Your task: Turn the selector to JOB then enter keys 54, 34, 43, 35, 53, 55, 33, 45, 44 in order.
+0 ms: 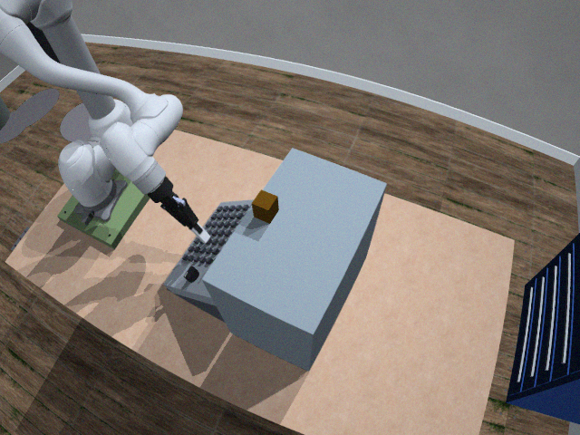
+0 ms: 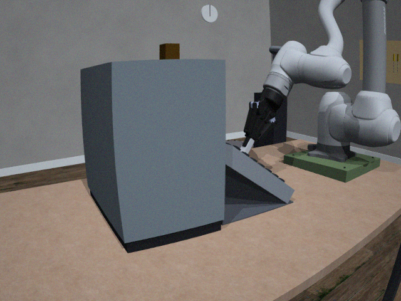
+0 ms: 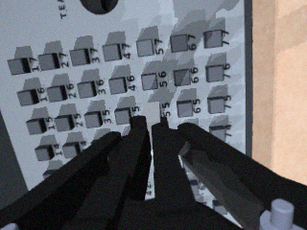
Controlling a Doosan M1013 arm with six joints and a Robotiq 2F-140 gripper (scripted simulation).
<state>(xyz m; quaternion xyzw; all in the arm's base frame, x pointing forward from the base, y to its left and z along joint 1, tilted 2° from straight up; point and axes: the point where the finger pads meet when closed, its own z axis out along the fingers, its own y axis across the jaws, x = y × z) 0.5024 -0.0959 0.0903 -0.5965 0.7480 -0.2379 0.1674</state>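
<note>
Now: the key 70 mm ahead of my hand, 50 mm to the left of it and 10 mm below it. Round my hand: black selector knob (20 mm ahead, 140 mm to the right, 10 mm below).
</note>
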